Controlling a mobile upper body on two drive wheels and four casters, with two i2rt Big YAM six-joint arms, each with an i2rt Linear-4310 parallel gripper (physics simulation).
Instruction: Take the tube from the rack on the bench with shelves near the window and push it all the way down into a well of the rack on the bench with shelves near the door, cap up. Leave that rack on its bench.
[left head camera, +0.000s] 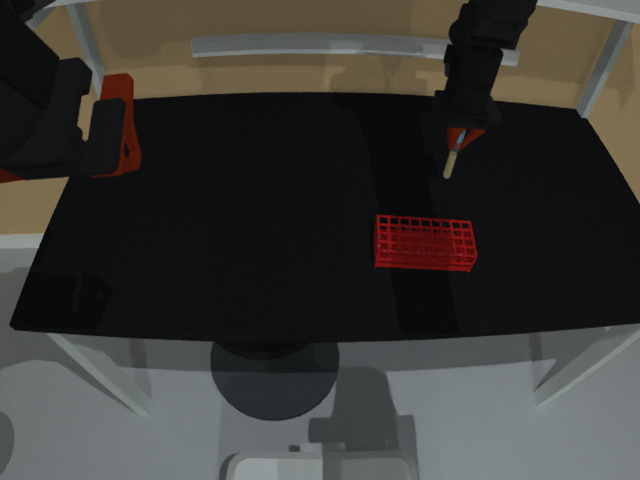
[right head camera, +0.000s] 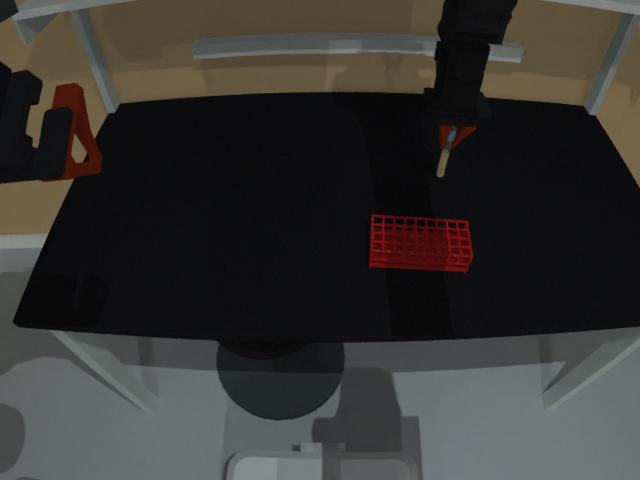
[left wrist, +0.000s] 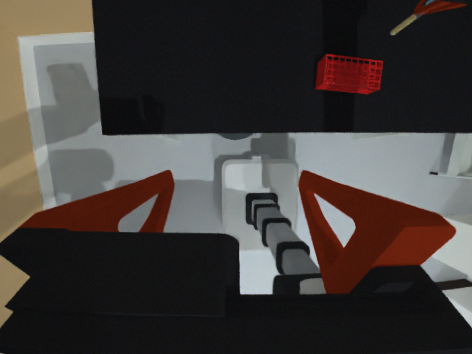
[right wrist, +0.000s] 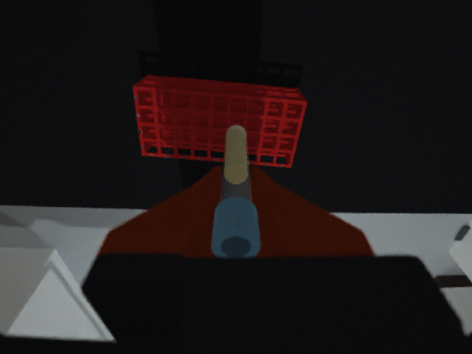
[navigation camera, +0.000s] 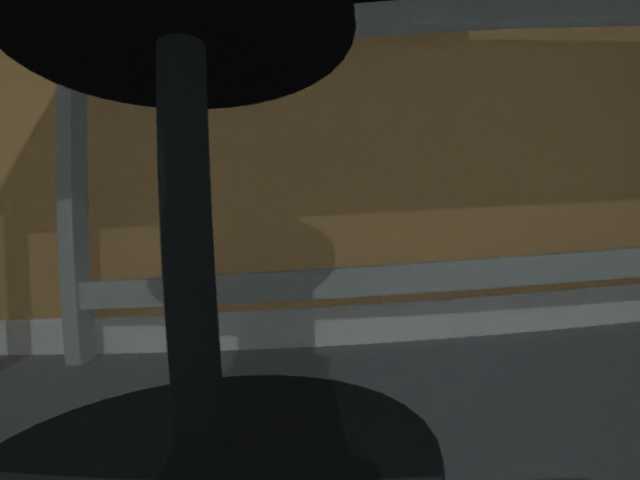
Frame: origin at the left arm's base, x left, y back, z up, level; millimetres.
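Seen in the pictures: left gripper, fingertip midpoint: (left head camera: 85, 165) (right head camera: 52, 169) (left wrist: 236, 177); right gripper, fingertip midpoint: (left head camera: 453, 148) (right head camera: 445, 146) (left wrist: 417, 12) (right wrist: 235, 176).
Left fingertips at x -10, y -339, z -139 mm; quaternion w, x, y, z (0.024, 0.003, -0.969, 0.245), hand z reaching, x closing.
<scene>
Offsets run from my left fingertips to a thing's middle. "*": to the spot under its first point. Level surfaces: height alone.
The tube @[dx -431, dy -338, dz -286 mm] (left head camera: 449, 164) (right head camera: 442, 163) (left wrist: 404, 24) (right wrist: 236, 152) has a blue cap @[* dx -433, dy -330, dz -235 mm] (left head camera: 461, 136) (right wrist: 235, 225) and a yellowish lower part. My right gripper (left head camera: 456, 147) (right head camera: 448, 144) (right wrist: 235, 176) is shut on it just below the cap. The tube hangs cap up and tilted, clear of the rack. In the head views it appears on the wall side of the rack. The red rack @[dx -408, dy -286, dz -480 mm] (left head camera: 423, 268) (right head camera: 418, 268) (left wrist: 348, 75) (right wrist: 220, 85) stands on the black bench @[dz -508 mm] (left head camera: 232, 232) (right head camera: 232, 232) (left wrist: 200, 65); no tube shows in it. My left gripper (left wrist: 236, 177) is open and empty, at the left of the head views.
Shelf uprights @[* dx -1046, dy -824, dz -318 mm] (left head camera: 604, 67) (right head camera: 613, 64) stand at the bench's back corners. A grey rail @[* dx -175, dy -820, dz -327 mm] (left head camera: 310, 43) (right head camera: 310, 43) runs along the wall behind. A dark round stool (left head camera: 273, 384) (right head camera: 279, 384) (navigation camera: 186, 206) stands partly under the bench's front edge.
</scene>
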